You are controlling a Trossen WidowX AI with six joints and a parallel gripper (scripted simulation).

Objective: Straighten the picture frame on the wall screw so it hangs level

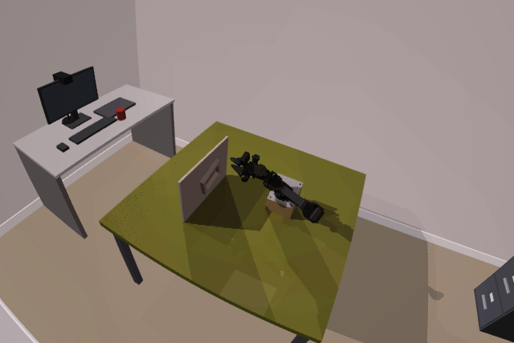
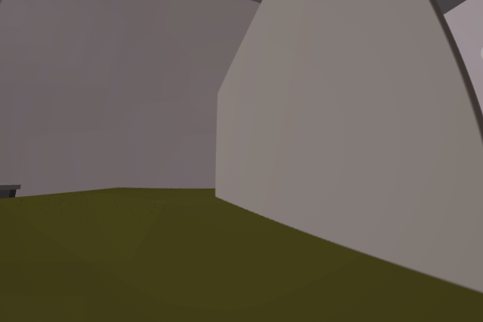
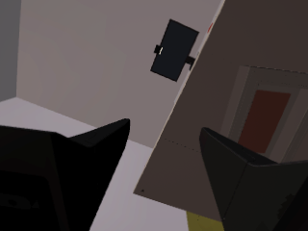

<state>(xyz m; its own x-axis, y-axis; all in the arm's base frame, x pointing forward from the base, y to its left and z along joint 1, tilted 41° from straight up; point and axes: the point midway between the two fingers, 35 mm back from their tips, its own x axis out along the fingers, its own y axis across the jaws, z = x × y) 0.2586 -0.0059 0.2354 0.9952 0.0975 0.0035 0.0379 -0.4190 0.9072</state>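
The picture frame lies 130 mm ahead of my gripper tip and 170 mm below it. Also, from my gripper tip: wall panel (140 mm ahead, 20 mm to the left, 180 mm below).
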